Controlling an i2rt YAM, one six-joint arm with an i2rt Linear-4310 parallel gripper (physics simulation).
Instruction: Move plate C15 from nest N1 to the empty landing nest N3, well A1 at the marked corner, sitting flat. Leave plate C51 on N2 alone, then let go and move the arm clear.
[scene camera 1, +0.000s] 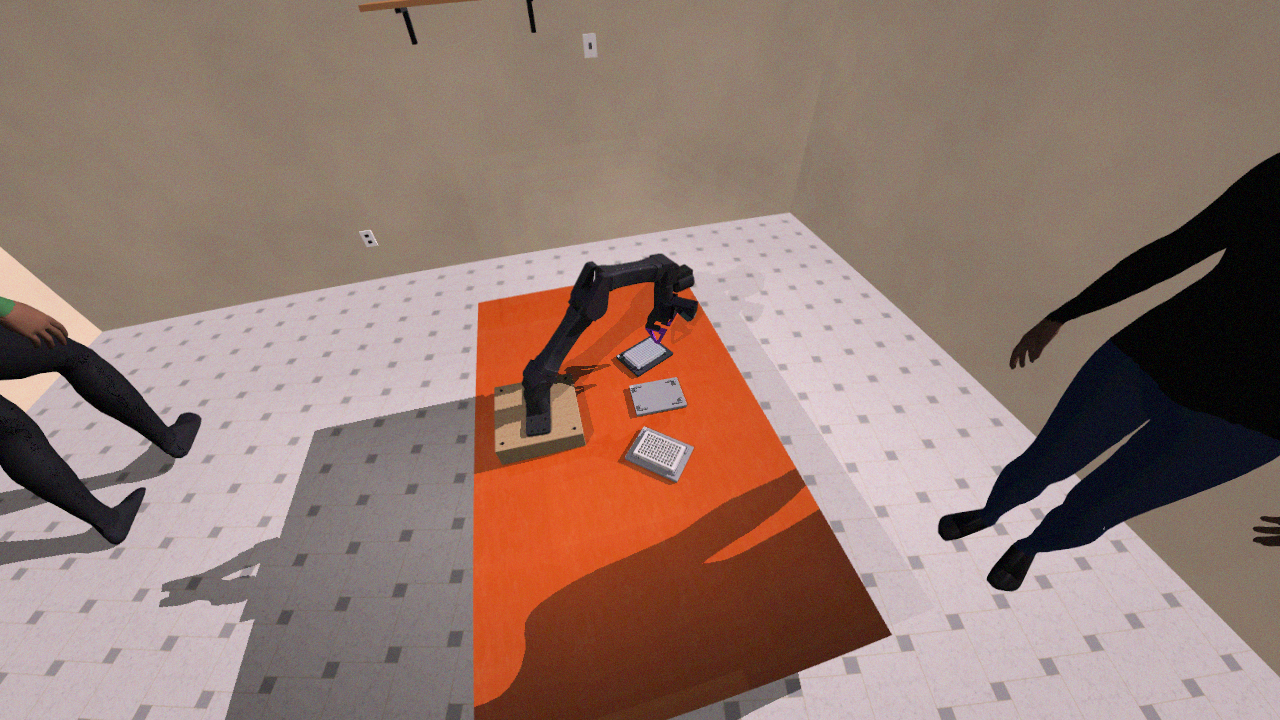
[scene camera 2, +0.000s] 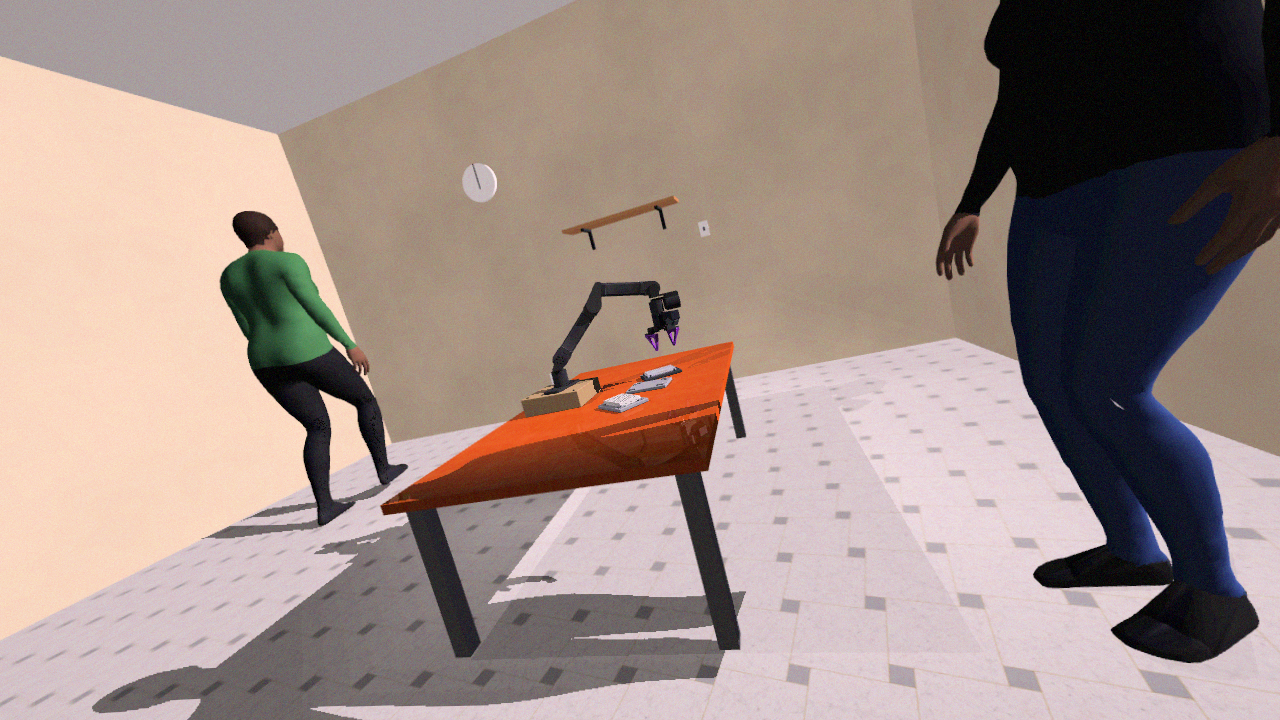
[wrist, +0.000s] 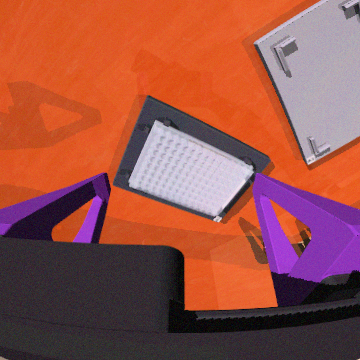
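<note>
A pale well plate (scene camera 1: 644, 354) (scene camera 2: 660, 371) (wrist: 187, 175) sits in a dark nest (scene camera 1: 623, 360) (wrist: 210, 137) at the far end of the row. An empty grey nest (scene camera 1: 657, 395) (scene camera 2: 650, 385) (wrist: 325, 75) with corner brackets lies in the middle. A white well plate (scene camera 1: 660, 449) (scene camera 2: 622, 401) sits on another grey nest (scene camera 1: 683, 461) at the near end. The nest and plate names are not legible. My gripper (scene camera 1: 659, 336) (scene camera 2: 664, 345) (wrist: 181, 180) is open and empty, above the dark nest. In the wrist view that plate shows between the purple fingertips, farther below.
The arm's base stands on a wooden block (scene camera 1: 562, 428) (scene camera 2: 559, 398) beside the row, on the orange table (scene camera 1: 537, 555) (scene camera 2: 501, 456). A person in black (scene camera 1: 1190, 295) (scene camera 2: 1127, 98) stands beyond the table's right side. A person in green (scene camera 2: 284, 308) stands at the left.
</note>
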